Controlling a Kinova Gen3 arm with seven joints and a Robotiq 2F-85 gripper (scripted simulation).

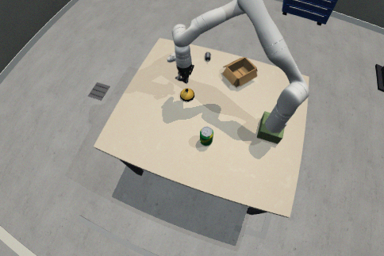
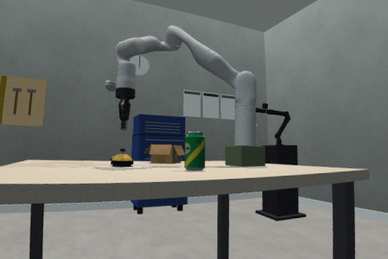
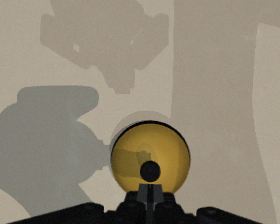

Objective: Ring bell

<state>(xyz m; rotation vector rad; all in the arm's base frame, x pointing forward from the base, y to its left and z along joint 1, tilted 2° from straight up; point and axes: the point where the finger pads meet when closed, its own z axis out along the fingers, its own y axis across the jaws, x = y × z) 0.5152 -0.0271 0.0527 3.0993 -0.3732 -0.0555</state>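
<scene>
Now: the black button 100 mm below my hand. Also, from my hand: cardboard box (270 mm to the right, 240 mm behind, 110 mm below); bell (110 mm below); green soda can (220 mm to the left, 210 mm behind, 90 mm below).
</scene>
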